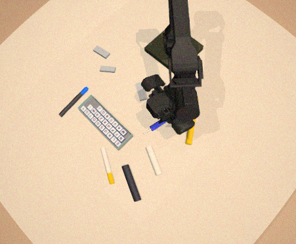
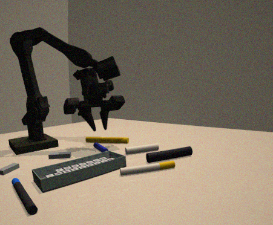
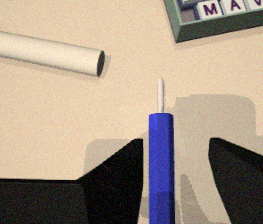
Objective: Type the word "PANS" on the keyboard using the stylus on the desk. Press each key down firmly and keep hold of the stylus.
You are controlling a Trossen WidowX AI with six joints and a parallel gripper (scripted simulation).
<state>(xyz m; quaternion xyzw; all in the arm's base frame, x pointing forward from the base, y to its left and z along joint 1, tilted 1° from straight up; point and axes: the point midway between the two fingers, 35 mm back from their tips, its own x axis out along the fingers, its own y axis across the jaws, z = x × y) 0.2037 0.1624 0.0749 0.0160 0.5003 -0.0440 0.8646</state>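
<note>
Now: the stylus 10 mm ahead of my gripper tip and 60 mm below it. From my gripper tip the other things lie so: white rod 80 mm ahead, 90 mm to the left, 60 mm below; then yellow rod 90 mm behind, 70 mm to the left, 60 mm below; then stylus tip 40 mm ahead, 60 mm below.
</note>
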